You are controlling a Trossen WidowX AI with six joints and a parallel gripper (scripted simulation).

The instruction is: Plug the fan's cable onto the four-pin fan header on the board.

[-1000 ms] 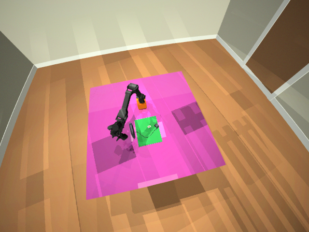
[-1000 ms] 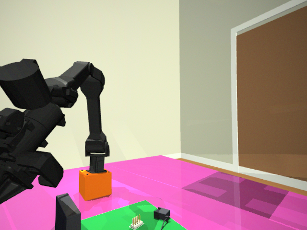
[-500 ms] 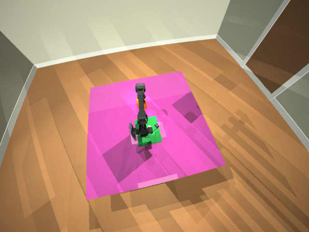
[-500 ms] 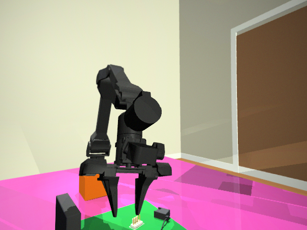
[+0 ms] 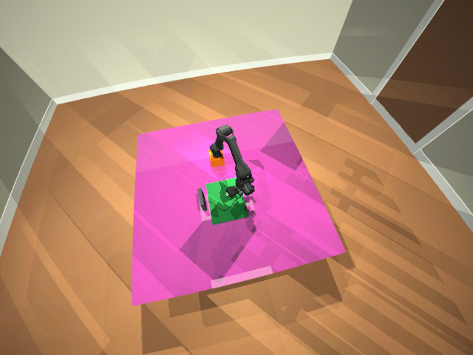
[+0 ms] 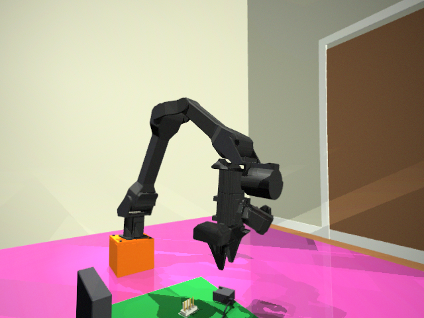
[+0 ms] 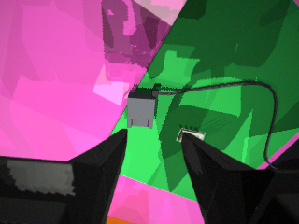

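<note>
Now: the fan plug 20 mm behind my gripper tip, 10 mm to the left of it and 70 mm below it. The rest, counted from my gripper tip: four-pin header: 30 mm behind, 70 mm to the right, 80 mm below; then green board: 100 mm to the right, 90 mm below; then dark fan: 30 mm behind, 250 mm to the right, 20 mm below.
</note>
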